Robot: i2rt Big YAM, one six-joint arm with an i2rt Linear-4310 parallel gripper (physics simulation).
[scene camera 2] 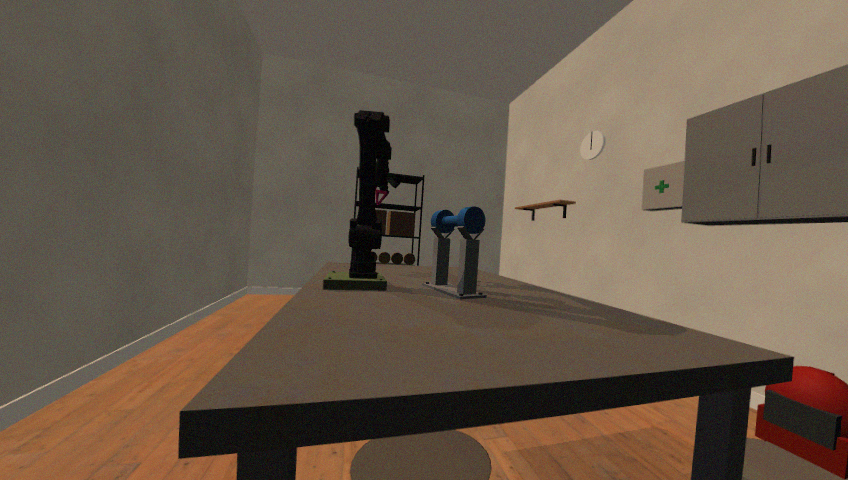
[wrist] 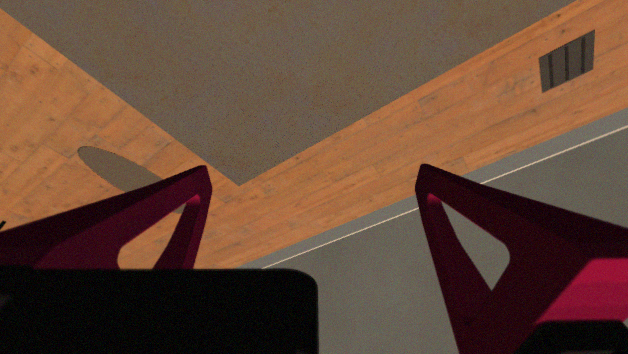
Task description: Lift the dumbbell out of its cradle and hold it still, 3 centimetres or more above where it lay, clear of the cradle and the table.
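Frame: origin at the arm's base, x ahead, y left, z up, level; millimetres.
Seen in the pictures: gripper, fingertip midpoint: (wrist: 313, 176); arm's base, link origin: (scene camera 2: 362, 275).
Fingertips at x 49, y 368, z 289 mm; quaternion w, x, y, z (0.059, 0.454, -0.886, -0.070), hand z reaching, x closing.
Note:
Offsets run from my fingertips to a thing's top centre. "spot": to the spot under its first point. Level surfaces: height alone.
The blue dumbbell {235 mm ahead, 463 mm right, 46 mm down} (scene camera 2: 473, 220) lies level across the tops of the two grey posts of its cradle {spot: 245 mm ahead, 557 mm right, 226 mm down} (scene camera 2: 468, 266), which stands on the table {318 mm down} (scene camera 2: 416, 350) in the scene view. My gripper (wrist: 313, 176) is open and empty, its two magenta fingers wide apart in the wrist view. In the scene view one magenta finger shows beside the arm, to the left of the dumbbell and somewhat higher; the arm partly hides the gripper there. The dumbbell and cradle do not show in the wrist view, where a corner of the table (wrist: 280, 75) lies beyond the fingertips.
The arm stands on a green base plate (scene camera 2: 354, 284) left of the cradle. Behind it is a dark shelf rack (scene camera 2: 421, 220). A wall shelf (scene camera 2: 547, 205), a clock (scene camera 2: 592, 145) and a grey cabinet (scene camera 2: 723, 172) hang on the right wall. A red object (scene camera 2: 812, 386) is at the lower right.

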